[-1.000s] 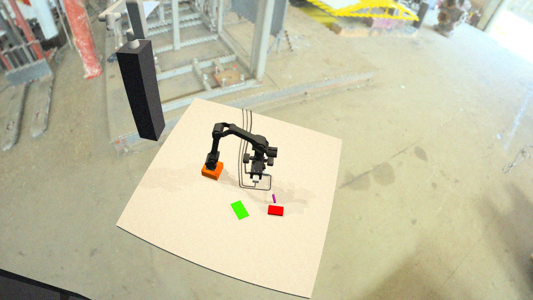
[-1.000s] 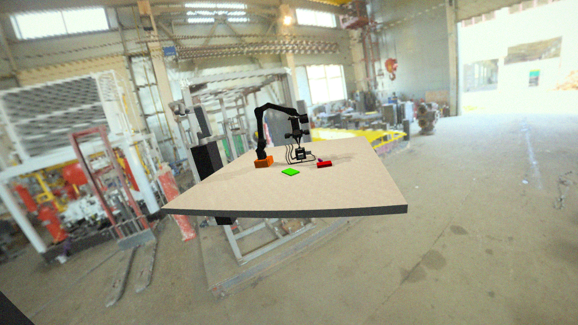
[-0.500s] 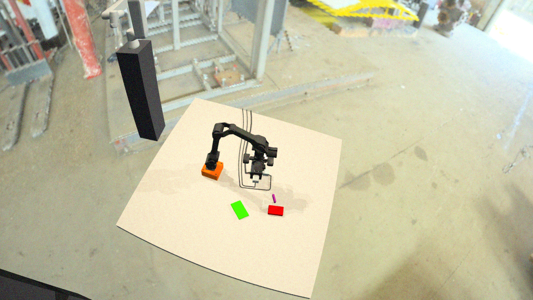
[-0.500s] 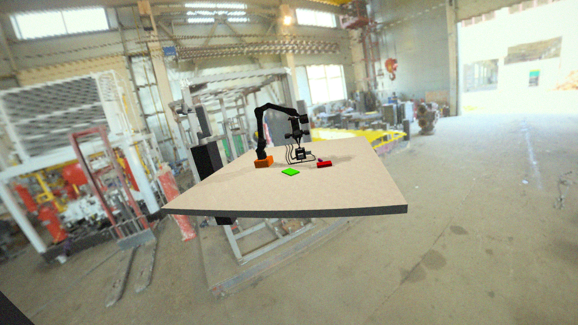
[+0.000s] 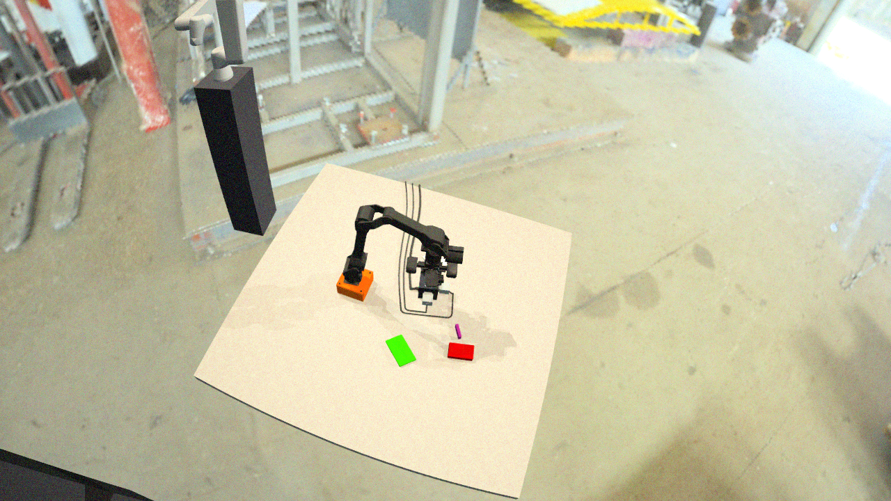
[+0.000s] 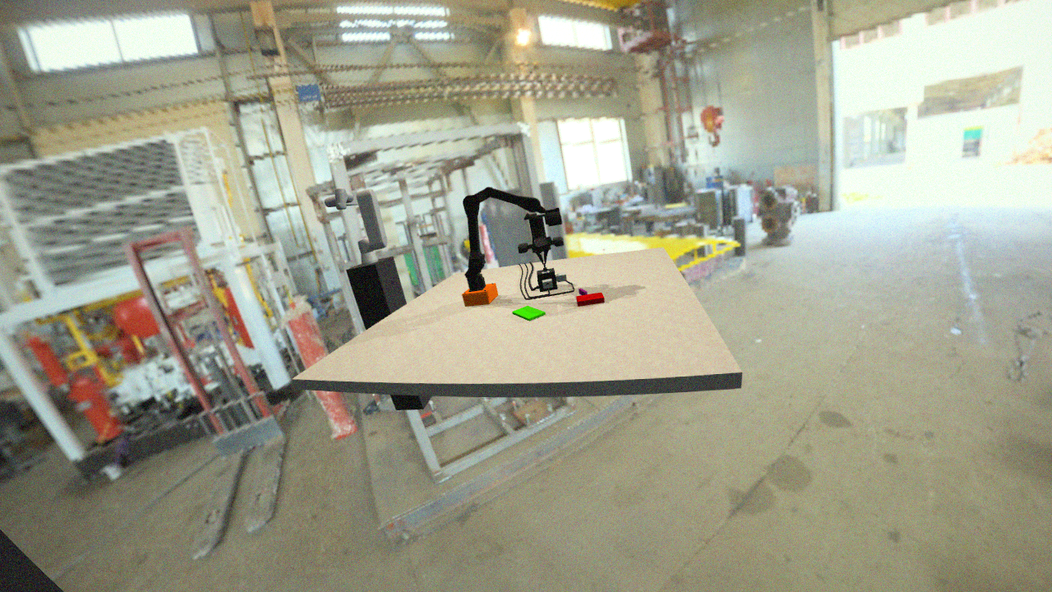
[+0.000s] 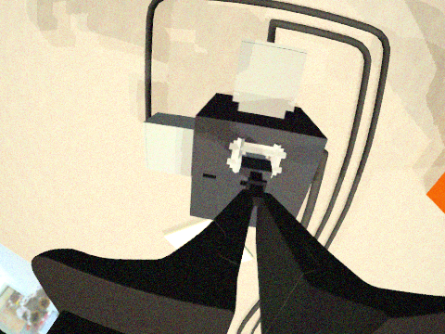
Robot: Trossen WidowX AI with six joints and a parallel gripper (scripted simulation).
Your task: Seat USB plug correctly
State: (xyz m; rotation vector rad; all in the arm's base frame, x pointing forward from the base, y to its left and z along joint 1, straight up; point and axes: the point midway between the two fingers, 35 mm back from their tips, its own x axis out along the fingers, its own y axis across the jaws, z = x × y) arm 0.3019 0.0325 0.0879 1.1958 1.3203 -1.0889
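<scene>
Now: the USB plug 20 mm below my gripper tip. The rest, counted from my gripper tip: white card (180 mm to the left, 110 mm below, 10 mm ahead); USB socket (40 mm below); small magenta stick (150 mm to the right, 150 mm ahead, 100 mm below).
</scene>
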